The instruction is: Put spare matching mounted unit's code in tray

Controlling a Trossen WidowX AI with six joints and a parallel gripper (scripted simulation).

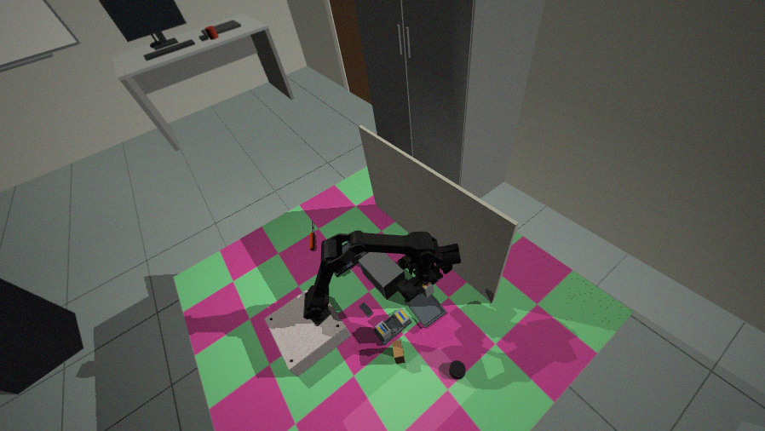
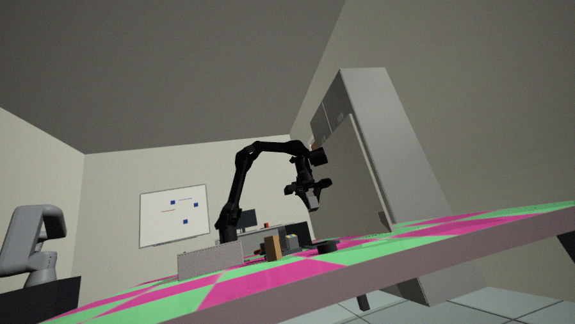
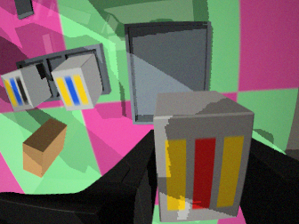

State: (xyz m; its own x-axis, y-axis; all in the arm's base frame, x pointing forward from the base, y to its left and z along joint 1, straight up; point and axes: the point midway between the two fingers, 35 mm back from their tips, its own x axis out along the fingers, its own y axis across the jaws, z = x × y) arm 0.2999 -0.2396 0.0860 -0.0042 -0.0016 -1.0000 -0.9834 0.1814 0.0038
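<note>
Now: the dark flat tray 13 cm below my gripper tip. The rest, counted from my gripper tip: black puck 10 cm behind, 21 cm to the right, 13 cm below; grey mounted unit 2 cm behind, 21 cm to the left, 8 cm below; grey spare 3 cm above.
</note>
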